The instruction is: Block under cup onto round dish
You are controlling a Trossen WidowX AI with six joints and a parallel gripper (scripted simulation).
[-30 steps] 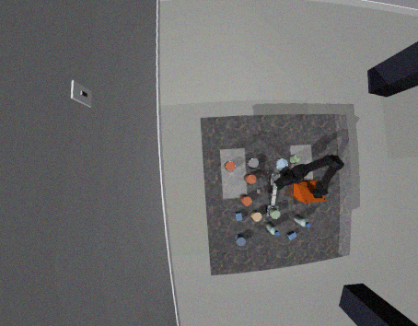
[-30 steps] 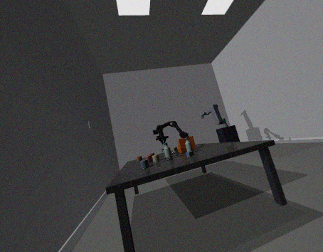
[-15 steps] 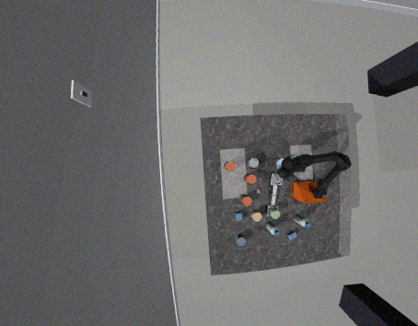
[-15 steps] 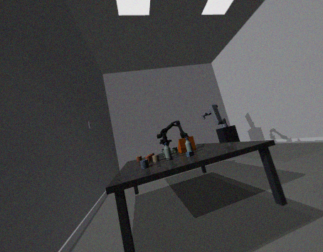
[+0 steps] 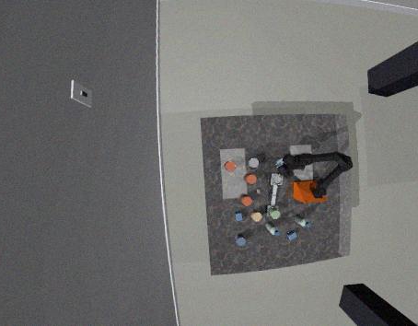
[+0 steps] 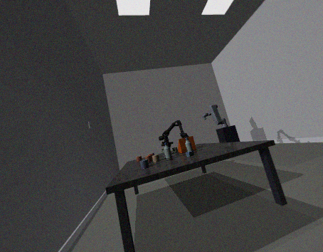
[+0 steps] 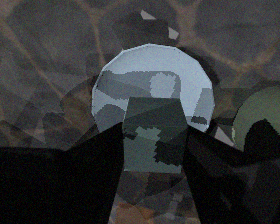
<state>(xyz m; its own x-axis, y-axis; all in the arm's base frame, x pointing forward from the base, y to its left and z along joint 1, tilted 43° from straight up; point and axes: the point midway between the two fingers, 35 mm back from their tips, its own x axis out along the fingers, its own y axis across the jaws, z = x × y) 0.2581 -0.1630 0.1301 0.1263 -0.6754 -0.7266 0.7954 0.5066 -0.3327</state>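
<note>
The pale blue round dish lies 50 mm below my gripper tip. From my gripper tip the other things lie so: balance beam (240 mm to the left, 60 mm ahead, 20 mm below); then grey round object (260 mm ahead, 20 mm below, 10 mm to the right).
</note>
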